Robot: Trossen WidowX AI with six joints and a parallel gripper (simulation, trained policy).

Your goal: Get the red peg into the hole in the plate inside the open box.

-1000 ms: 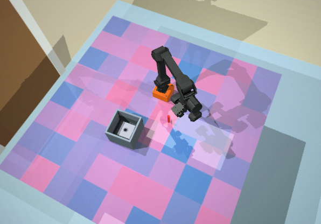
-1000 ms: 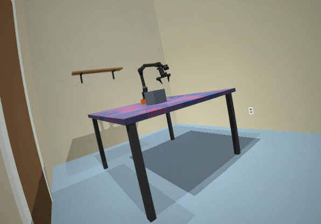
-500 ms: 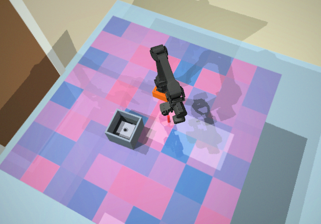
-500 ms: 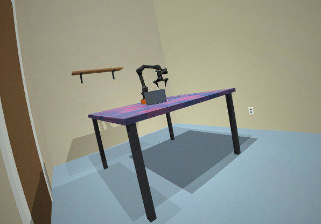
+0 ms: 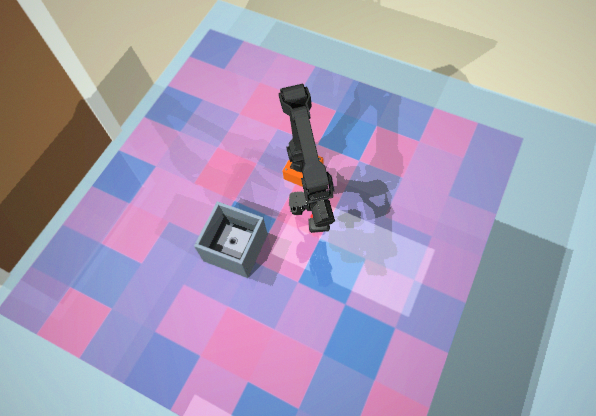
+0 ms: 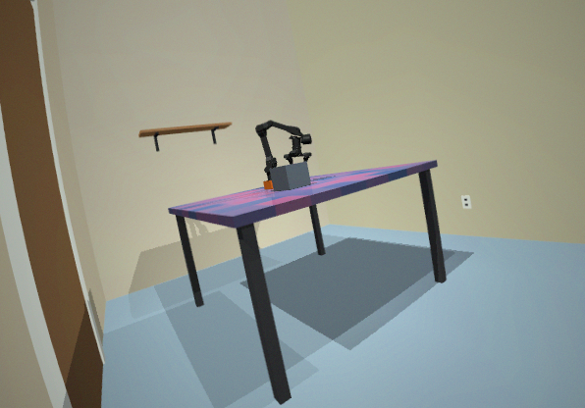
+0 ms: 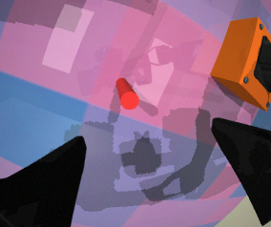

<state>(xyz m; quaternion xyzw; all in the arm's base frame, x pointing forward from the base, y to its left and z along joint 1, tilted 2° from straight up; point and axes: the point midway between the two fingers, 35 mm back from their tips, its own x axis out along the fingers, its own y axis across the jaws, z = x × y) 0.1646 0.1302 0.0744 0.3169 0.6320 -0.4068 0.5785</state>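
My gripper tip is 70 mm above the red peg, 10 mm to the left of it and 10 mm short of it. The rest, counted from my gripper tip: pale plate: 210 mm to the right, 180 mm ahead, 60 mm below.
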